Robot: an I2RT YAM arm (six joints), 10 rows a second.
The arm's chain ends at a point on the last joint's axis. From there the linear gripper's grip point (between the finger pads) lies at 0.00 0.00 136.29 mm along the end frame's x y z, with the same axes.
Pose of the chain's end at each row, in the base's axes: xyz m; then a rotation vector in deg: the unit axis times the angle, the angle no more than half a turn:
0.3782, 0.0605, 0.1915, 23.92, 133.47, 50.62
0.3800, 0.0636, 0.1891, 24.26, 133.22, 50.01
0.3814, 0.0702, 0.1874, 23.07, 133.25, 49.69
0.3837, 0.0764, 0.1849, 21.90, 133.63, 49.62
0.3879, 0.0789, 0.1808, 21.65, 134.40, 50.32
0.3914, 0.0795, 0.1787, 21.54, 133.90, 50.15
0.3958, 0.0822, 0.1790, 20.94, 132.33, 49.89
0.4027, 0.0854, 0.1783, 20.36, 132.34, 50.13
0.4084, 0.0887, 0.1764, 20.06, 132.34, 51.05
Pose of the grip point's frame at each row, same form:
0.4651, 0.1273, 0.1105, 23.92, 133.47, 50.62
0.4677, 0.1292, 0.1080, 24.26, 133.22, 50.01
0.4690, 0.1361, 0.1064, 23.07, 133.25, 49.69
0.4704, 0.1430, 0.1036, 21.90, 133.63, 49.62
0.4729, 0.1469, 0.0988, 21.65, 134.40, 50.32
0.4773, 0.1472, 0.0974, 21.54, 133.90, 50.15
0.4843, 0.1493, 0.1001, 20.94, 132.33, 49.89
0.4909, 0.1533, 0.0996, 20.36, 132.34, 50.13
0.4960, 0.1581, 0.0984, 20.06, 132.34, 51.05

